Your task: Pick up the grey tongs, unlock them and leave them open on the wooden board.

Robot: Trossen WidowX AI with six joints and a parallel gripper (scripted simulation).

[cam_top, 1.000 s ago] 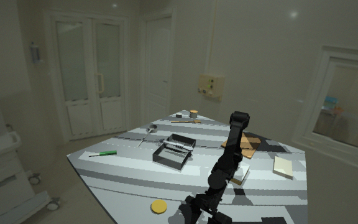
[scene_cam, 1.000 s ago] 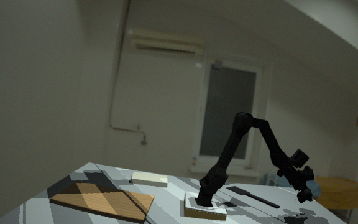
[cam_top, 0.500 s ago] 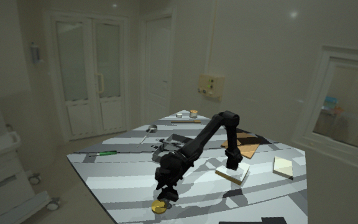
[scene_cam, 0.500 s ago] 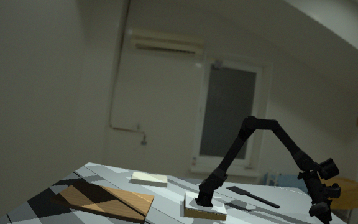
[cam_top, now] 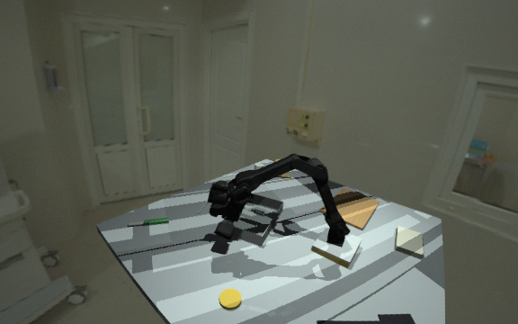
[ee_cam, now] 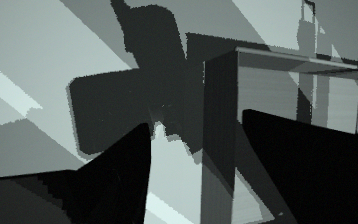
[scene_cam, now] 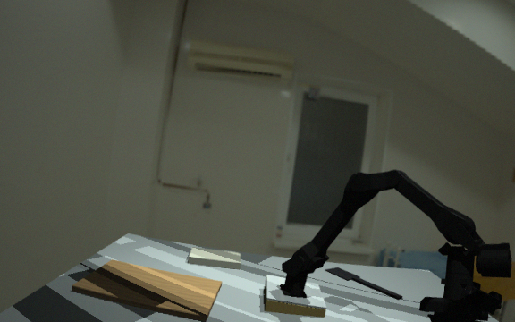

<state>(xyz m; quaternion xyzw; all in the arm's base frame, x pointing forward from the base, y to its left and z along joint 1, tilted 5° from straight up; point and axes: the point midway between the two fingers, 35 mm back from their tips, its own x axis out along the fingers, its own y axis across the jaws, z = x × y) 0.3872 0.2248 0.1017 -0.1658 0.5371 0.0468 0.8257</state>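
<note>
The roasting tin is 2 cm behind my gripper tip, 19 cm to the right of it and 5 cm below it. The rest, counted from my gripper tip: yellow disc 18 cm behind, 22 cm to the left, 7 cm below; black spatula 61 cm behind, 7 cm to the left, 7 cm below; wooden board 42 cm behind, 62 cm to the right, 7 cm below.
</note>
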